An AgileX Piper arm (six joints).
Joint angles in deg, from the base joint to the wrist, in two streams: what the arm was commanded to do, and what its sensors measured. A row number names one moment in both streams.
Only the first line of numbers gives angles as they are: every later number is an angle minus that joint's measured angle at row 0.
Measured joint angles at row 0:
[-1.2, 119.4, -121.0, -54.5, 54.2, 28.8]
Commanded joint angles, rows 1 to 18:
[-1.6, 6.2, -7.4, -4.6, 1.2, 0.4]
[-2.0, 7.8, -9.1, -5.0, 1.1, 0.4]
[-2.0, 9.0, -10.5, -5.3, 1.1, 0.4]
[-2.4, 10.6, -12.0, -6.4, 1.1, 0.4]
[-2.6, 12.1, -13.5, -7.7, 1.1, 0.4]
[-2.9, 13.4, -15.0, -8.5, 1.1, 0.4]
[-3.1, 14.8, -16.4, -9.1, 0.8, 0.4]
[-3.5, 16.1, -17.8, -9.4, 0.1, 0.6]
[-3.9, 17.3, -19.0, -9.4, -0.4, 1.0]
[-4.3, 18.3, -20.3, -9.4, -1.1, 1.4]
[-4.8, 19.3, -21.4, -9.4, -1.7, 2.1]
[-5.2, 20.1, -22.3, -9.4, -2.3, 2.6]
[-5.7, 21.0, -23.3, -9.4, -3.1, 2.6]
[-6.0, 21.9, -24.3, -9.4, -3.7, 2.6]
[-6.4, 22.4, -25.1, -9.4, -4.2, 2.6]
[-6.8, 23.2, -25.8, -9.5, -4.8, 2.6]
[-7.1, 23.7, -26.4, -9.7, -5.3, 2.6]
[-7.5, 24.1, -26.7, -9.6, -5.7, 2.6]
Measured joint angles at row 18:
[-6.1, 22.6, -24.7, -8.4, -3.5, 2.0]
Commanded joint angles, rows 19 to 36:
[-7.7, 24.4, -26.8, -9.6, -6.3, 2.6]
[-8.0, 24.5, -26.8, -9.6, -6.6, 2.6]
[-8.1, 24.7, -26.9, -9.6, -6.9, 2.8]
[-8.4, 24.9, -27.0, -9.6, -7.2, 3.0]
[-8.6, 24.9, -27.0, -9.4, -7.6, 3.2]
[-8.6, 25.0, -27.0, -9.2, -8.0, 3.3]
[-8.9, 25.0, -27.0, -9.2, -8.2, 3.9]
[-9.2, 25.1, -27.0, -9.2, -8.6, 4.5]
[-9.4, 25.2, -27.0, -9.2, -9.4, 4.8]
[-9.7, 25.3, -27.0, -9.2, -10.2, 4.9]
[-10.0, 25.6, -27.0, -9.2, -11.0, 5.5]
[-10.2, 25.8, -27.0, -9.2, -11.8, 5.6]
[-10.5, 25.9, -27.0, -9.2, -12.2, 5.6]
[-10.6, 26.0, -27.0, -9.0, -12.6, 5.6]
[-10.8, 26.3, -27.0, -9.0, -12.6, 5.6]
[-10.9, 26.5, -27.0, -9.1, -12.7, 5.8]
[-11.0, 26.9, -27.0, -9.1, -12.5, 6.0]
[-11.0, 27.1, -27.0, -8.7, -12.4, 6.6]
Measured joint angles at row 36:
[-10.4, 26.2, -26.8, -8.7, -11.6, 5.2]
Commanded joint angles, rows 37 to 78:
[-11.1, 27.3, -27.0, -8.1, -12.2, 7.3]
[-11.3, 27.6, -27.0, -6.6, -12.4, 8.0]
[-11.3, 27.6, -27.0, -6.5, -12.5, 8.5]
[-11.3, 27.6, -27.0, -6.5, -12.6, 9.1]
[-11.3, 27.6, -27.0, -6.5, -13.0, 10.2]
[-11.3, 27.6, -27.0, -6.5, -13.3, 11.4]
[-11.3, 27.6, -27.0, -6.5, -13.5, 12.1]
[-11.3, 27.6, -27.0, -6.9, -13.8, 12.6]
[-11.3, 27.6, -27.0, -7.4, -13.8, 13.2]
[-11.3, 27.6, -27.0, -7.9, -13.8, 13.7]
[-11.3, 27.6, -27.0, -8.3, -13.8, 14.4]
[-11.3, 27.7, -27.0, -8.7, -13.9, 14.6]
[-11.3, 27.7, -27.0, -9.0, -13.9, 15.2]
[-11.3, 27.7, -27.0, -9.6, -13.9, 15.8]
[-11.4, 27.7, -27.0, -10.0, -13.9, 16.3]
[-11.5, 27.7, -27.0, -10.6, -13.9, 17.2]
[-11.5, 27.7, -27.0, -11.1, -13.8, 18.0]
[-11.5, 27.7, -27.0, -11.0, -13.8, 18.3]
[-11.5, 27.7, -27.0, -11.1, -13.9, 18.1]
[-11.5, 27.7, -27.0, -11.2, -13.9, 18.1]
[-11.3, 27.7, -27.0, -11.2, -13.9, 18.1]
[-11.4, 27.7, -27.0, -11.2, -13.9, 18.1]
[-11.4, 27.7, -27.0, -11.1, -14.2, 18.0]
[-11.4, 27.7, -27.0, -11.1, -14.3, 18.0]
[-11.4, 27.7, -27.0, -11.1, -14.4, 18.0]
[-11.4, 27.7, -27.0, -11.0, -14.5, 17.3]
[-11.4, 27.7, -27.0, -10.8, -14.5, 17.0]
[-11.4, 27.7, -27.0, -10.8, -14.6, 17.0]
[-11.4, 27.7, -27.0, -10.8, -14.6, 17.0]
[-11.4, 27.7, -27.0, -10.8, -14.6, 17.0]
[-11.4, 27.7, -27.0, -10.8, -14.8, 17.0]
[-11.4, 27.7, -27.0, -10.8, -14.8, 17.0]
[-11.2, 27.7, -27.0, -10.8, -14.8, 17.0]
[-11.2, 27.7, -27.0, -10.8, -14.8, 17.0]
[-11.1, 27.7, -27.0, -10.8, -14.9, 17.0]
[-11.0, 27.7, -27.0, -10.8, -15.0, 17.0]
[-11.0, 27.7, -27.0, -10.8, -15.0, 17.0]
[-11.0, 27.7, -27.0, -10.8, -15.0, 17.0]
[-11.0, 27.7, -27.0, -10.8, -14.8, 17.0]
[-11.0, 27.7, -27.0, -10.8, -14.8, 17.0]
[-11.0, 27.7, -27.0, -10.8, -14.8, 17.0]
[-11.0, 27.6, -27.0, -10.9, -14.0, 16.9]
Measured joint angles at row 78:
[-10.9, 28.0, -26.8, -10.4, -14.4, 17.4]
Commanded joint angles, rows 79 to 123:
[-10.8, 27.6, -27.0, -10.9, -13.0, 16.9]
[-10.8, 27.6, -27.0, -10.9, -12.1, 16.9]
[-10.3, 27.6, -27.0, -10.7, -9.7, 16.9]
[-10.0, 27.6, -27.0, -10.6, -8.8, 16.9]
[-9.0, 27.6, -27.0, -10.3, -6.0, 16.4]
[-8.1, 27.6, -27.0, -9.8, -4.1, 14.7]
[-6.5, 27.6, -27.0, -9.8, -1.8, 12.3]
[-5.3, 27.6, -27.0, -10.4, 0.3, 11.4]
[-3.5, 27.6, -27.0, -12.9, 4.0, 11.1]
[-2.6, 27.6, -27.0, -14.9, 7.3, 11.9]
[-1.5, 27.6, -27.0, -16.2, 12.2, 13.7]
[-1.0, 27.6, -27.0, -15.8, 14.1, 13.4]
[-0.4, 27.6, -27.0, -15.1, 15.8, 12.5]
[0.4, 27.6, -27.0, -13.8, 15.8, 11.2]
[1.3, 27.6, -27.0, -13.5, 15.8, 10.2]
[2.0, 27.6, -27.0, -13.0, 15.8, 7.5]
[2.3, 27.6, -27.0, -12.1, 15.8, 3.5]
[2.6, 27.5, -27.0, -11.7, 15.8, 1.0]
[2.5, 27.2, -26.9, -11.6, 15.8, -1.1]
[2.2, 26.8, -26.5, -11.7, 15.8, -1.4]
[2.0, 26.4, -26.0, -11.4, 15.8, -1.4]
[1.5, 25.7, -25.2, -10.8, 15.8, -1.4]
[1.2, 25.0, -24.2, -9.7, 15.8, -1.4]
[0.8, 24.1, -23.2, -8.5, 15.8, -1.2]
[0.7, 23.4, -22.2, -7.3, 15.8, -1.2]
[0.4, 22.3, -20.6, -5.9, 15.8, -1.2]
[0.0, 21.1, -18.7, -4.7, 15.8, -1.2]
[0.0, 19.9, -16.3, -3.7, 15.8, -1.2]
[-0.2, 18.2, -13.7, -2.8, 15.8, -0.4]
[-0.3, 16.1, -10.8, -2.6, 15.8, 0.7]
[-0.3, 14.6, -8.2, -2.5, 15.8, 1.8]
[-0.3, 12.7, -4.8, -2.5, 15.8, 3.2]
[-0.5, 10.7, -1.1, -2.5, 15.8, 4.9]
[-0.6, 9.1, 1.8, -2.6, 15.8, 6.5]
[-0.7, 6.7, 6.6, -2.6, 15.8, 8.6]
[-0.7, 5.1, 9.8, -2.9, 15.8, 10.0]
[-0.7, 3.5, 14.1, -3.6, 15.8, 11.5]
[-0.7, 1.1, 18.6, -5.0, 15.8, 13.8]
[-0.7, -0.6, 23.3, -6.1, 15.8, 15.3]
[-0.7, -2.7, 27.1, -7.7, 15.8, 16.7]
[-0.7, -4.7, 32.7, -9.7, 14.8, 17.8]
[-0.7, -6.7, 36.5, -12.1, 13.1, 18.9]
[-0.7, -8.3, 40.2, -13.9, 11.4, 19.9]
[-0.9, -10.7, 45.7, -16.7, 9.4, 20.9]
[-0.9, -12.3, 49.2, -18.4, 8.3, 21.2]
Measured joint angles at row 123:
[-0.2, -5.7, 36.0, -10.3, 13.3, 17.5]
